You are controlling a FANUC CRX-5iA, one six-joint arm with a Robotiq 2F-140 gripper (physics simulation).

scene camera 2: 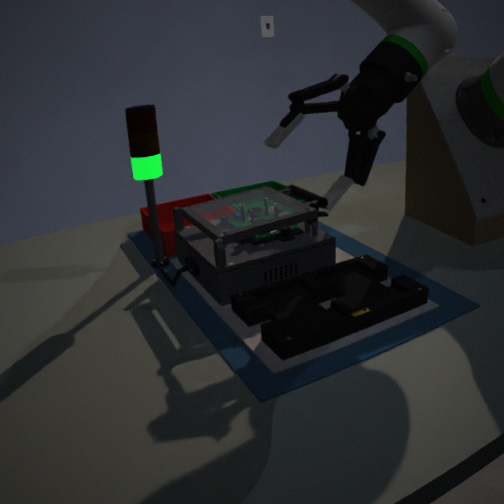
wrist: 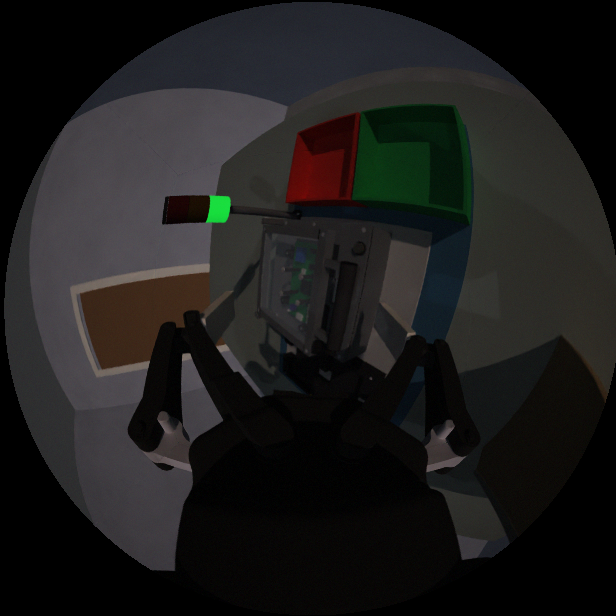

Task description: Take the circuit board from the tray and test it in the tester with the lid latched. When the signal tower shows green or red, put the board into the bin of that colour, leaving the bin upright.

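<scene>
The circuit board lies inside the tester under its closed clear lid; it also shows in the wrist view. The signal tower glows green, also in the wrist view. The red bin and green bin stand upright behind the tester; in the wrist view the red bin and green bin look empty. My gripper is open and empty, held in the air above and to the right of the tester, also visible in the wrist view.
The black tray sits empty in front of the tester on a blue mat. The robot's pedestal stands at the right. A latch part sticks out at the lid's far right edge.
</scene>
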